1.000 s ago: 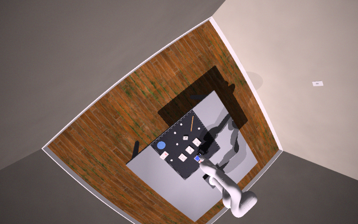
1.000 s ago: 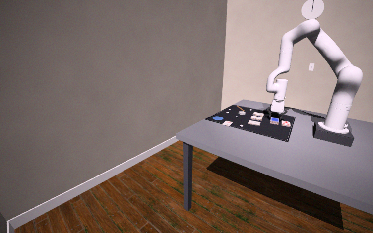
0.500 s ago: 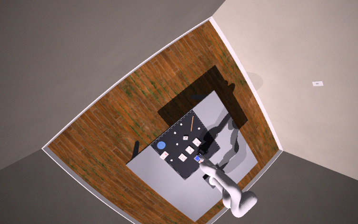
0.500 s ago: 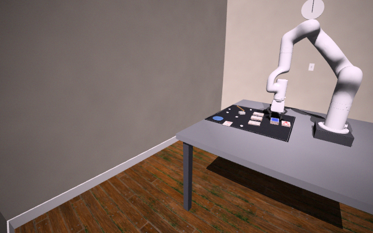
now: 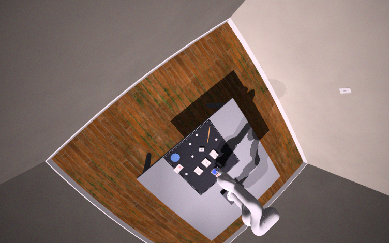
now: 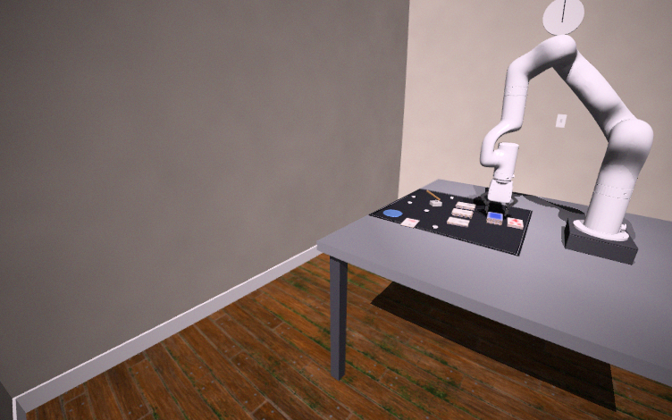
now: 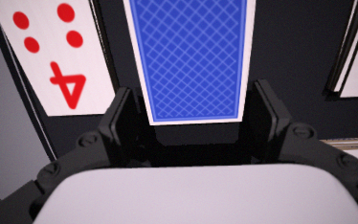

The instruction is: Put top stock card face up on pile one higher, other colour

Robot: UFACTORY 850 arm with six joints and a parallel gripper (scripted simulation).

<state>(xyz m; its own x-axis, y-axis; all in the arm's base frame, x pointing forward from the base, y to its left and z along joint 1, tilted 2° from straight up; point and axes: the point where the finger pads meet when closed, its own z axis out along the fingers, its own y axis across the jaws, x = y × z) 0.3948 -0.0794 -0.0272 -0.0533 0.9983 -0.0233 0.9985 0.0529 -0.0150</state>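
Right now the red 4 card is 3 cm to the left of my hand and 1 cm below it. Round my hand: black card cloth: 18 cm ahead, 5 cm below, 2 cm to the left; then red 4: 9 cm behind, 3 cm to the left, 3 cm below; then black 2: 15 cm ahead, 3 cm to the left, 2 cm below.
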